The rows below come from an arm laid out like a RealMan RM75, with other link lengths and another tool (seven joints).
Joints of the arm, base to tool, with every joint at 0 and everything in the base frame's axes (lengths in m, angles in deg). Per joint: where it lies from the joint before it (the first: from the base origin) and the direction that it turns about. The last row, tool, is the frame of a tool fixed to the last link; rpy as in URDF.
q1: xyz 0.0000 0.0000 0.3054 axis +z
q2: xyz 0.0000 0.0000 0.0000 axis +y
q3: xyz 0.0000 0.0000 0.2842 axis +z
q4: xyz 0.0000 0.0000 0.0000 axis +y
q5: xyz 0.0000 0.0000 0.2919 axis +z
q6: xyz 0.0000 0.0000 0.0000 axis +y
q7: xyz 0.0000 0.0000 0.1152 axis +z
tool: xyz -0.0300 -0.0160 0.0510 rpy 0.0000 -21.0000 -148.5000
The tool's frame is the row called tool.
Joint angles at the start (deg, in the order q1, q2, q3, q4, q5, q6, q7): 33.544 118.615 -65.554 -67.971 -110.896 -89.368 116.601
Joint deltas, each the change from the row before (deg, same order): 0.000 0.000 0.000 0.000 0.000 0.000 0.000; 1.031 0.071 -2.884 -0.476 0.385 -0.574 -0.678; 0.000 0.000 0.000 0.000 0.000 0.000 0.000; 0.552 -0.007 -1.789 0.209 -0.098 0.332 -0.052; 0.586 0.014 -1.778 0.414 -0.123 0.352 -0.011; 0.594 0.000 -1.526 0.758 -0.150 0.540 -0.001; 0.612 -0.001 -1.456 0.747 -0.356 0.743 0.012; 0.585 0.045 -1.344 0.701 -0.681 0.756 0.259; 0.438 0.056 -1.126 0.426 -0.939 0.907 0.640
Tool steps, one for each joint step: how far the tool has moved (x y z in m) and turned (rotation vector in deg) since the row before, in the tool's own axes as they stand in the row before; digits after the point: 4 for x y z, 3 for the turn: 0.0000 0.0000 0.0000 0.000 0.000 0.000; 0.0069 -0.0159 0.0149 0.136 -2.956 -3.312; 0.0000 0.0000 0.0000 0.000 0.000 0.000; 0.0038 -0.0049 0.0096 -0.183 -1.578 -0.976; 0.0035 -0.0041 0.0102 -0.103 -1.629 -0.796; 0.0029 -0.0018 0.0095 -0.095 -1.361 -0.376; 0.0032 -0.0009 0.0089 -0.404 -1.239 -0.271; 0.0027 0.0000 0.0086 -0.594 -1.276 0.055; 0.0025 0.0010 0.0067 -0.864 -0.962 0.480
